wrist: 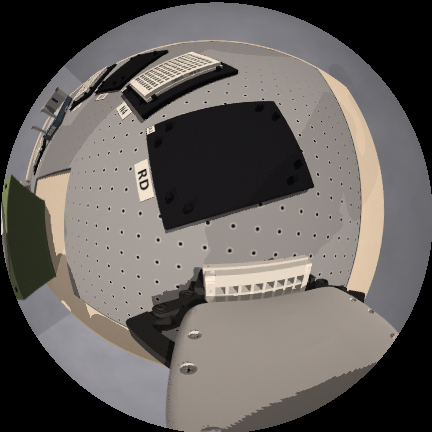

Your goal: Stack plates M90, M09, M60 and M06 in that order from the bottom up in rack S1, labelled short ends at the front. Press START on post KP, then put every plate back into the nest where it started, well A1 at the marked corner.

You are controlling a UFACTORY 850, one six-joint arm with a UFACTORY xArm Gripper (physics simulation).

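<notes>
A white plate (257,272) with rows of square openings is held between the fingers of my gripper (249,282), low in the wrist view. Its far edge and one side show; the gripper body hides the rest, and no name on it can be read. The table surface shows beyond its far edge. Another white plate (175,75) sits in the black nest labelled N4 (229,71) at the upper left. A further white plate (89,86) is seen at a slant farther left. Rack S1 and post KP cannot be made out.
A large black base (230,160) with corner pegs lies ahead, beside a label RD (143,180). Another black base (132,70) is at the upper left. A blue and grey fixture (59,117) stands at the far left, and a dark green panel (27,240) at the left edge.
</notes>
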